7 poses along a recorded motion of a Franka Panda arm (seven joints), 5.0 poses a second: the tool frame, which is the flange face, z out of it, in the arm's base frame.
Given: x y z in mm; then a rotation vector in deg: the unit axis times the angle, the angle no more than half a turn.
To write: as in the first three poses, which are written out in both.
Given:
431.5, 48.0, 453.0, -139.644, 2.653, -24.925
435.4, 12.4, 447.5, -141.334, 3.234, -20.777
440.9, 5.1, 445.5, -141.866, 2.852, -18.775
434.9, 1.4, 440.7, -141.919, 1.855, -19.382
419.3, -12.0, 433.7, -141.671, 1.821, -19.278
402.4, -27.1, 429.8, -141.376, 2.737, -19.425
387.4, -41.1, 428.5, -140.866, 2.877, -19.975
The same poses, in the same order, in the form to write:
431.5, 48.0, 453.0, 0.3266, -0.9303, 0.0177, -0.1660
435.4, 12.4, 447.5, 0.3182, -0.9377, 0.0215, -0.1378
440.9, 5.1, 445.5, 0.3162, -0.9403, 0.0189, -0.1244
434.9, 1.4, 440.7, 0.3152, -0.9402, 0.0123, -0.1284
419.3, -12.0, 433.7, 0.3174, -0.9396, 0.0121, -0.1279
402.4, -27.1, 429.8, 0.3195, -0.9386, 0.0182, -0.1290
387.4, -41.1, 428.5, 0.3231, -0.9368, 0.0191, -0.1328

